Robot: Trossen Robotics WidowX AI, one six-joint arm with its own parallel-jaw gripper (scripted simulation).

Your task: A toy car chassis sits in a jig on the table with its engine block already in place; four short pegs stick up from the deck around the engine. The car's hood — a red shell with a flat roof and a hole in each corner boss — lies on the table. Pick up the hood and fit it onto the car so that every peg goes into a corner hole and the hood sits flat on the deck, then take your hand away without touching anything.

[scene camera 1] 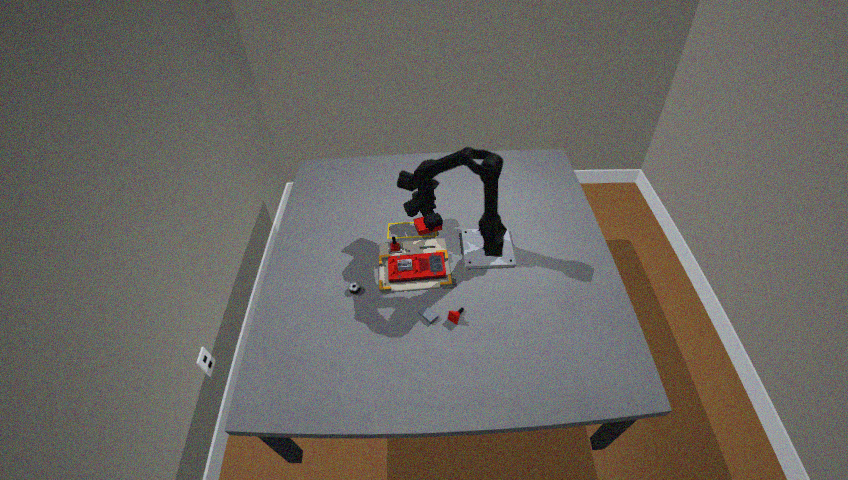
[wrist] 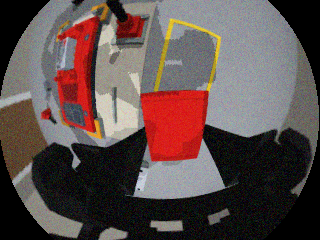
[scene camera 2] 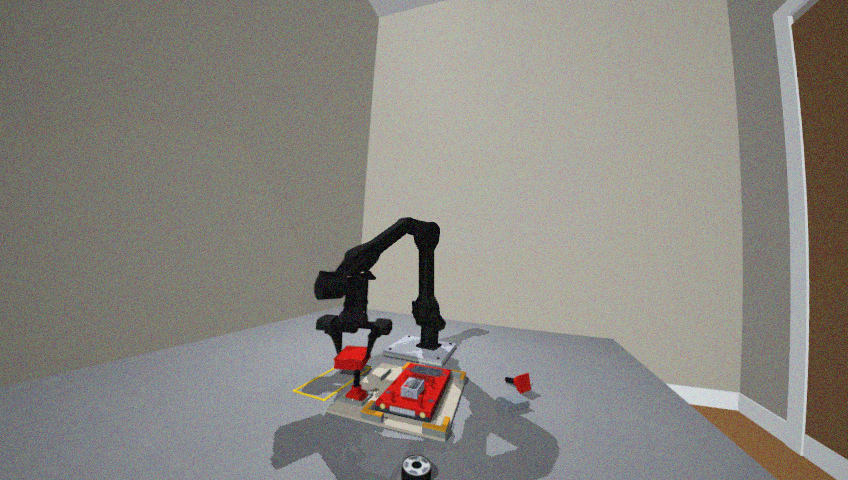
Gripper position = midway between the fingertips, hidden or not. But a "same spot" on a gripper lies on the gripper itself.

Labels:
gripper: scene camera 1; wrist 174, 128; scene camera 2
same spot on gripper: point(scene camera 1: 425, 205) = point(scene camera 2: 364, 309)

